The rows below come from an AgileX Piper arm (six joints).
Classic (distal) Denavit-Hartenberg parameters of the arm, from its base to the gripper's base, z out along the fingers. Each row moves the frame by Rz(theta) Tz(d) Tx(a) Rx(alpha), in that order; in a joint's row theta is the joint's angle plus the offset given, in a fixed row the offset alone. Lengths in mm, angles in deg.
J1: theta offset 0; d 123; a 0; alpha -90
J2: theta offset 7.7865; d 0; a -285.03; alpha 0
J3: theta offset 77.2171; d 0; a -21.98; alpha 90
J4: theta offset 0; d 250.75; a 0; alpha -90
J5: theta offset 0; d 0; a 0; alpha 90
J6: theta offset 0; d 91; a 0; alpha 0
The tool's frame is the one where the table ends.
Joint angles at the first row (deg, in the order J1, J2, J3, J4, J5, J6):
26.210 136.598 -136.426 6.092 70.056 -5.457
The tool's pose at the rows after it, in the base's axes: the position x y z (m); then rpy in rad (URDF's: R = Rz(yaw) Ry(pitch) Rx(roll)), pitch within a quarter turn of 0, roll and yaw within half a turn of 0:
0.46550 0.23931 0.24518 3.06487 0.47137 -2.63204
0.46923 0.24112 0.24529 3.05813 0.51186 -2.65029
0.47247 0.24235 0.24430 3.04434 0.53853 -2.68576
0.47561 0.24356 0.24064 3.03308 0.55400 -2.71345
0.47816 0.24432 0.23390 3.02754 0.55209 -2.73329
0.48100 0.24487 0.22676 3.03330 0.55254 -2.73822
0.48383 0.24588 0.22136 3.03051 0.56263 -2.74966
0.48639 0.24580 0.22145 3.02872 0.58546 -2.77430
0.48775 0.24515 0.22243 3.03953 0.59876 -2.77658
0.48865 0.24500 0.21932 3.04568 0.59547 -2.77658
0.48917 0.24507 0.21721 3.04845 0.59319 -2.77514
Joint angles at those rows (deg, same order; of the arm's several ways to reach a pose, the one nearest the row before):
26.210 137.432 -136.667 6.218 67.580 -5.052
26.210 137.674 -136.754 6.322 65.038 -4.376
26.210 138.024 -136.905 6.195 63.149 -2.727
26.210 138.618 -137.033 6.061 61.659 -1.451
26.210 139.401 -137.024 5.787 60.869 -0.418
26.210 140.251 -137.063 5.281 60.007 0.000
26.210 140.938 -137.063 5.097 58.688 0.530
26.210 141.062 -137.068 4.283 57.153 1.986
26.210 141.062 -137.158 3.416 56.501 2.491
26.210 141.395 -137.154 3.017 56.368 2.715
26.210 141.625 -137.158 2.898 56.283 2.716

